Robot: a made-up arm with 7 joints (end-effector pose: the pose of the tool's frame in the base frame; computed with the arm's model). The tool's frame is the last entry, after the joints.
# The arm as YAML. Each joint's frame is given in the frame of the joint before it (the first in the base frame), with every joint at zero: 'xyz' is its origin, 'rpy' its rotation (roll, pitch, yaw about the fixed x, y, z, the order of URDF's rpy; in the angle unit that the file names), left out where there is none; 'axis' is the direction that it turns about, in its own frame. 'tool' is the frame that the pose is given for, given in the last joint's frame.
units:
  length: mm
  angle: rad
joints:
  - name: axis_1
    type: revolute
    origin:
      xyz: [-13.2, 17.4, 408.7]
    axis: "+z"
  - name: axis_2
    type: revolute
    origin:
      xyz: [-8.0, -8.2, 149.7]
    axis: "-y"
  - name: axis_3
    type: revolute
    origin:
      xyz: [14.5, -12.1, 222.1]
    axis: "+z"
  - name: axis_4
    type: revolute
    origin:
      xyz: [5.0, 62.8, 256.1]
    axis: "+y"
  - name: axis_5
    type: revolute
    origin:
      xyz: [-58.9, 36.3, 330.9]
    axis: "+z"
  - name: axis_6
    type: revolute
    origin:
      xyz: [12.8, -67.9, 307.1]
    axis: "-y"
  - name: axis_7
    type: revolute
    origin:
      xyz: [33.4, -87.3, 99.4]
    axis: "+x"
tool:
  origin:
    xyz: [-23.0, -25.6, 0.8]
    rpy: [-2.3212, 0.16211, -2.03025]
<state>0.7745 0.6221 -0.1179 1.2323 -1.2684 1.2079 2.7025</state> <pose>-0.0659 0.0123 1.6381 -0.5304 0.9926 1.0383</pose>
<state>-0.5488 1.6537 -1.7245 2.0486 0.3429 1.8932 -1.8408</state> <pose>-0.5737 -0.3409 0.3822 -1.3401 -2.6543 0.8434</pose>
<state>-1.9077 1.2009 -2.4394 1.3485 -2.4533 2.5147 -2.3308</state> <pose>-0.2832 0.8905 0.6009 1.0493 -0.7664 -0.8267</pose>
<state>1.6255 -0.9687 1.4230 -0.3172 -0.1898 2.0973 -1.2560</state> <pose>0.3206 0.8345 1.1081 -1.1878 1.3072 0.0550</pose>
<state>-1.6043 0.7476 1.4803 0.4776 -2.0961 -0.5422 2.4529</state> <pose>0.1484 0.8969 1.3805 0.8913 0.2702 -0.6124</pose>
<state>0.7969 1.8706 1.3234 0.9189 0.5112 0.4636 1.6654</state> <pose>-1.0370 -0.2793 0.4768 -2.4584 0.2514 0.2616</pose>
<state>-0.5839 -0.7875 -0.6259 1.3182 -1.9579 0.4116 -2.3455</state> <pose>0.7150 -0.8018 0.6718 0.9327 1.1740 -0.9607</pose>
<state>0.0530 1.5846 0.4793 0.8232 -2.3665 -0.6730 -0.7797</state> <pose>-1.1901 0.2434 0.8110 0.8413 2.9345 -0.4069</pose>
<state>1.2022 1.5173 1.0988 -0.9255 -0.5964 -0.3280 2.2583</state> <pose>0.2348 -0.9854 0.3740 -1.4924 -1.1779 2.3043</pose>
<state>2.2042 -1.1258 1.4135 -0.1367 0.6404 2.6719 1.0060</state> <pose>-0.5156 0.8448 0.9546 -0.4633 -1.3799 -2.5997</pose>
